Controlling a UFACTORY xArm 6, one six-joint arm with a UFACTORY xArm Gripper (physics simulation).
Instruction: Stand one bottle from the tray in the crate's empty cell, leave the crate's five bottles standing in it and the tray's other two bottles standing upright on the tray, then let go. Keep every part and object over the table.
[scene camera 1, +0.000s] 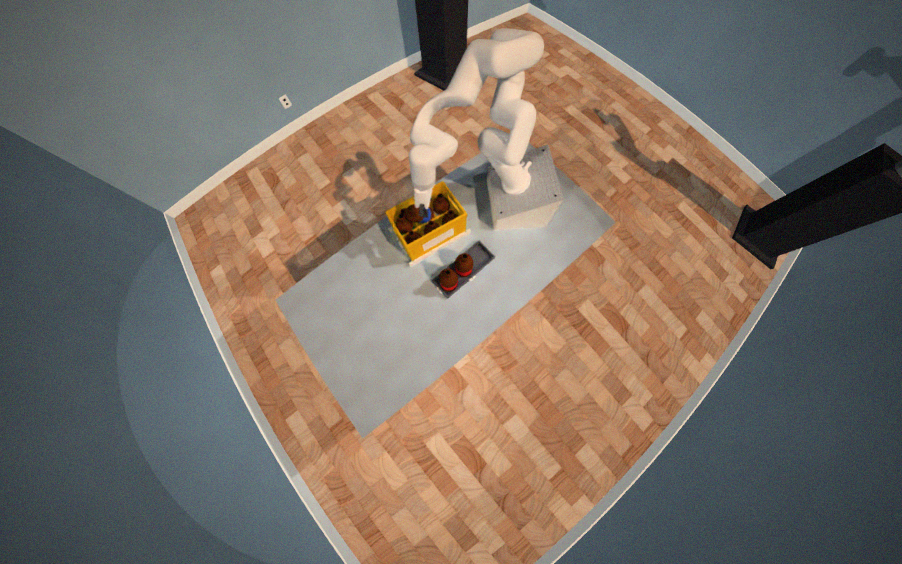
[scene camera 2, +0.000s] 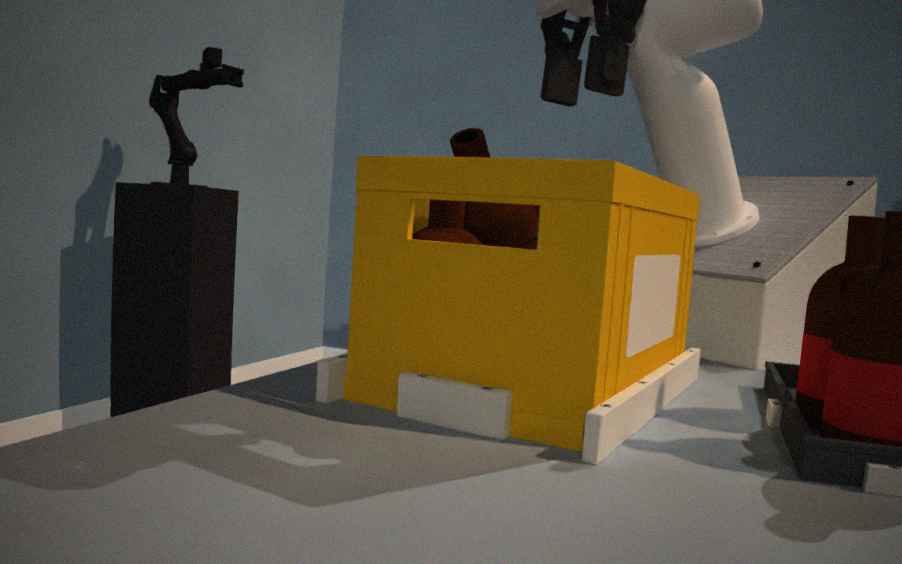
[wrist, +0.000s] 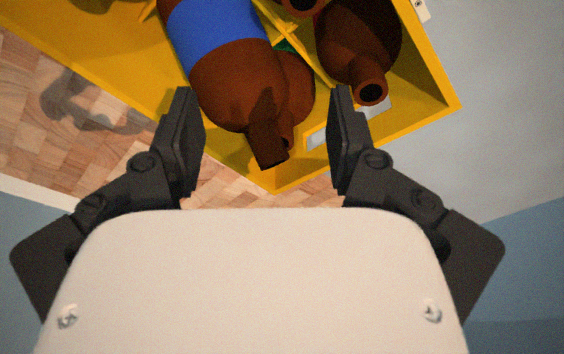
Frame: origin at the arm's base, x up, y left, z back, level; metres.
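Seen in the pictures: gripper, fingertip midpoint: (scene camera 1: 425, 208) (scene camera 2: 579, 98) (wrist: 264, 110); arm's base at its link origin: (scene camera 1: 516, 181) (scene camera 2: 710, 226).
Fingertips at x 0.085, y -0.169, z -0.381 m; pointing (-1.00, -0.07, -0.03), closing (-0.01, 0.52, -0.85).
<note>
Offsets run from my fingertips to a thing's top centre. "spot": to the spot under its first point. Level surfaces: height alone.
A brown bottle with a blue band (scene camera 1: 426, 214) (wrist: 215, 25) leans tilted inside the yellow crate @(dx -0.063, dy -0.017, dz +0.009 m) (scene camera 1: 413, 251) (scene camera 2: 465, 299) (wrist: 125, 75), its body over a green-banded bottle @(dx -0.075, dy -0.088, dz -0.061 m) (wrist: 300, 90). In scene camera 2 a slanted brown neck @(spot: dx -0.048, dy -0.074, dz -0.061 m) (scene camera 2: 470, 144) sticks above the rim. Another crate bottle @(dx -0.075, dy -0.004, dz -0.091 m) (wrist: 345, 55) stands in a cell beside it. My gripper (scene camera 2: 582, 96) (wrist: 264, 110) is open and empty above the crate; in the wrist view the tilted bottle's shoulder and neck show between its fingers. Two red-banded bottles @(dx -0.078, dy +0.219, dz -0.031 m) (scene camera 1: 463, 264) @(dx -0.078, dy +0.211, dz -0.122 m) (scene camera 1: 448, 280) stand upright on the dark tray @(dx -0.212, dy +0.221, dz -0.032 m) (scene camera 1: 485, 252) (scene camera 2: 831, 458).
White blocks (scene camera 2: 452, 405) (scene camera 2: 641, 405) brace the crate's base on the grey table @(dx -0.238 m) (scene camera 1: 372, 345). The robot's pedestal (scene camera 1: 528, 212) stands beside the crate. Yellow dividers @(spot: dx -0.146, dy -0.035, dz -0.051 m) (wrist: 300, 47) separate the cells. The tray lies near the crate's labelled long side.
</note>
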